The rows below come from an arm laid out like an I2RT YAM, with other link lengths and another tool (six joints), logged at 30 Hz.
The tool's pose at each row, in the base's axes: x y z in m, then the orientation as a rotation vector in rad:
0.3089 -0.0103 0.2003 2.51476 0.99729 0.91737
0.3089 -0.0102 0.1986 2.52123 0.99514 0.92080
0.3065 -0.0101 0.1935 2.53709 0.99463 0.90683
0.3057 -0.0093 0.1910 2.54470 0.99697 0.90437
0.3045 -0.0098 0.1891 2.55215 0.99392 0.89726
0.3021 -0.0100 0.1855 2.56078 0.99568 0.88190
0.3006 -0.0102 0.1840 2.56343 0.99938 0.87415
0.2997 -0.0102 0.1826 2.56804 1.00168 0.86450
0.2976 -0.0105 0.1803 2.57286 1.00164 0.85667
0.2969 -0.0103 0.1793 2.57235 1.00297 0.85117
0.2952 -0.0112 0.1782 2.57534 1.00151 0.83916
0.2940 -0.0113 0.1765 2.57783 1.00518 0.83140
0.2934 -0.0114 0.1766 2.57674 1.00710 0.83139
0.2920 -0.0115 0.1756 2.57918 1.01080 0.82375
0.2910 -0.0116 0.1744 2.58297 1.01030 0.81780
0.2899 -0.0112 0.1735 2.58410 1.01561 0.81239
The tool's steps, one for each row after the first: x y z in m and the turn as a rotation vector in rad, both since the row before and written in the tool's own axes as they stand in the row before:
-0.0007 -0.0009 0.0013 0.00415 0.00234 0.00493
-0.0036 -0.0037 0.0023 0.01218 -0.00900 0.00546
-0.0010 -0.0021 0.0014 0.00721 -0.00078 0.00210
-0.0019 -0.0011 0.0007 0.00436 -0.00511 0.00391
-0.0032 -0.0027 0.0013 0.00759 -0.00984 0.00060
-0.0017 -0.0013 0.0002 0.00386 -0.00451 -0.00194
-0.0011 -0.0011 0.0005 0.00476 -0.00596 -0.00060
-0.0024 -0.0019 0.0005 0.00383 -0.00511 0.00102
-0.0007 -0.0009 0.0004 0.00021 -0.00363 -0.00184
-0.0021 -0.0007 -0.0001 0.00170 -0.00844 0.00019
-0.0015 -0.0013 0.0006 0.00380 -0.00449 -0.00198
-0.0004 -0.0002 -0.0004 0.00003 0.00028 -0.00151
-0.0013 -0.0011 0.0000 0.00379 -0.00439 -0.00199
-0.0012 -0.0010 0.0004 0.00289 -0.00391 0.00109
-0.0008 -0.0013 0.0001 0.00350 -0.00262 -0.00307

